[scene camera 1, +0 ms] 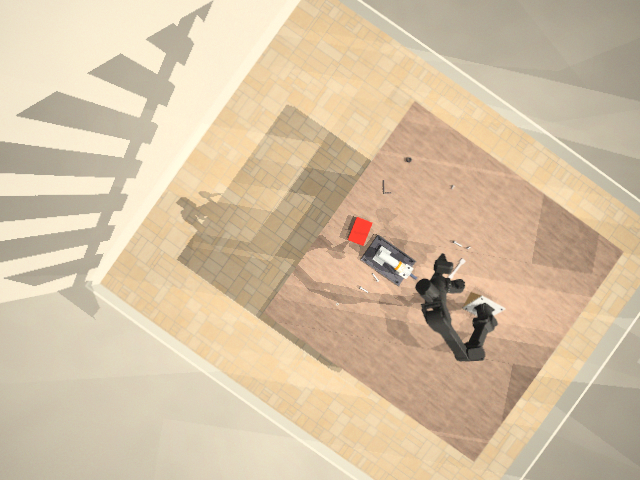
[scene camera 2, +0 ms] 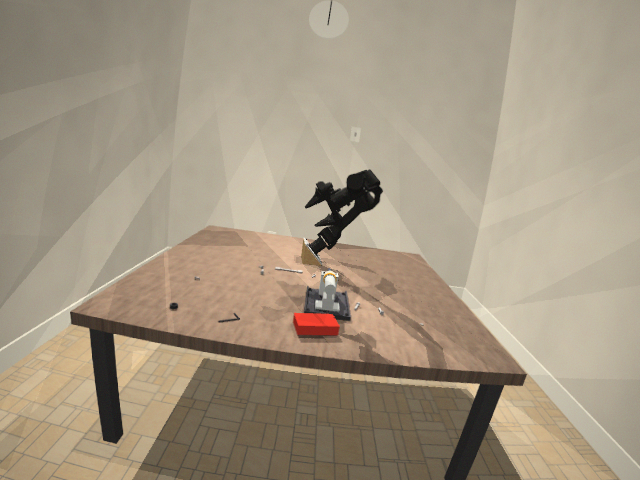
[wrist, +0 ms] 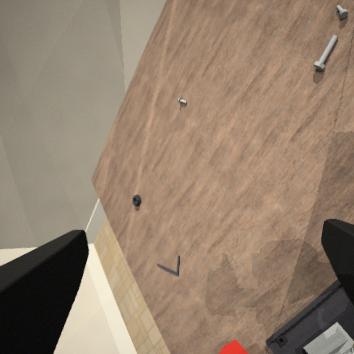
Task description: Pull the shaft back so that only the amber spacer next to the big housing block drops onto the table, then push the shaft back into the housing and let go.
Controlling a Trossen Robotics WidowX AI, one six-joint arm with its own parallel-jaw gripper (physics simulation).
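Places are measured from the arm's base along level axes (x ahead, y left, z up), in millimetres.
Pixels of known places: gripper, fingertip midpoint: (scene camera 1: 440,260) (scene camera 2: 310,217) (wrist: 205,236); arm's base at its link origin: (scene camera 1: 484,308) (scene camera 2: 312,249).
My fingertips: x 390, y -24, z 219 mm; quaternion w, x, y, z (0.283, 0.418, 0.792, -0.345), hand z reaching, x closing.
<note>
Ahead of a thing's pixels: the offset from my fingertips to its top centre. "*": to the spot under its first point.
A dark base tray (scene camera 1: 398,249) (scene camera 2: 342,308) (wrist: 300,317) carries a pale cylindrical housing block {dx +75, dy +98, dz -174 mm} (scene camera 1: 385,256) (scene camera 2: 329,285). In scene camera 1 an amber spacer {* dx +76, dy +102, dz -174 mm} (scene camera 1: 398,266) sits against its end; it shows as a thin amber band {* dx +76, dy +94, dz -174 mm} (scene camera 2: 329,273) in scene camera 2. White parts lie beyond it. The blue end of the shaft {* dx -20, dy +99, dz -190 mm} (scene camera 1: 414,277) sticks out on the side facing the arm. My gripper (scene camera 1: 452,271) (scene camera 2: 312,215) (wrist: 205,236) is open and empty, high above the table and off to the arm's side of the assembly. In the wrist view the spacer and shaft do not show.
A red block {dx +306, dy +64, dz -245 mm} (scene camera 1: 360,230) (scene camera 2: 315,324) (wrist: 234,348) lies beside the tray's far end. A black nut {dx +310, dy -369, dz -265 mm} (scene camera 1: 407,159) (scene camera 2: 173,306) (wrist: 136,200), a hex key {dx +322, dy -197, dz -271 mm} (scene camera 1: 384,187) (scene camera 2: 236,317) (wrist: 177,271), a long pale rod {dx -196, dy -64, dz -268 mm} (scene camera 2: 288,269) and several small bolts lie around the table.
</note>
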